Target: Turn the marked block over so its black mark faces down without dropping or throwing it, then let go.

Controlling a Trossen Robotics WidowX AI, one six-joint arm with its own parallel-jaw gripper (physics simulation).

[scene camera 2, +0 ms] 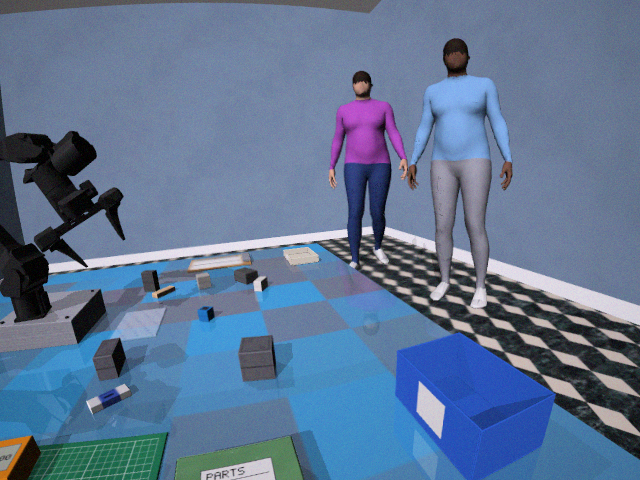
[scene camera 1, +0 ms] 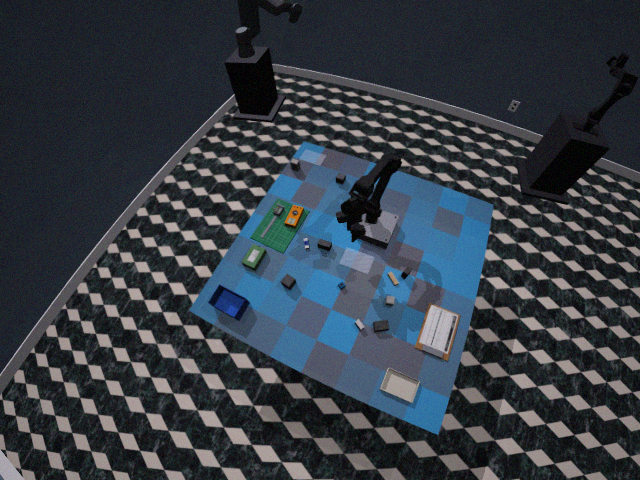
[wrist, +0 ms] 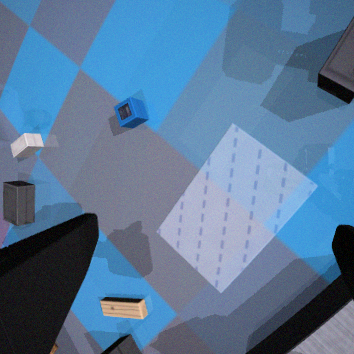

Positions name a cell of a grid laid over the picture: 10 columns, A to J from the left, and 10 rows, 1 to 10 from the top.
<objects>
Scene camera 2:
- gripper: B6
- blue bin: H9
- green cutting mat: C10
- clipboard: D6
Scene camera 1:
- green cutting mat: E5
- shallow tray: G9
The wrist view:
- gripper: G7
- marked block: D4, on the table
</objects>
